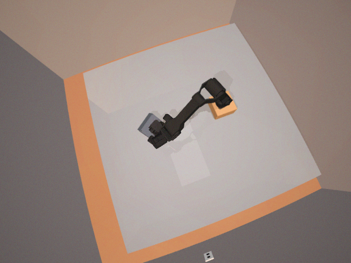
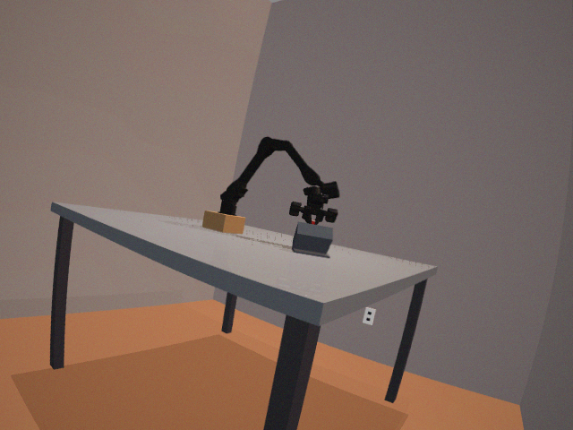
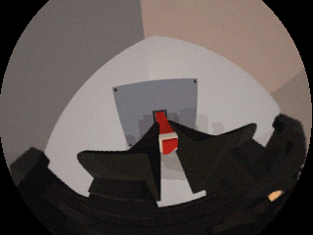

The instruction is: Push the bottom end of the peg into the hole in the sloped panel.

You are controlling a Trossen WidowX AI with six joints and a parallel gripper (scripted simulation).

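The sloped panel lies 4 cm below my gripper tip, 3 cm to the right of it and 2 cm ahead of it. The rest, counted from my gripper tip: red peg (1 cm to the left, 1 cm above).
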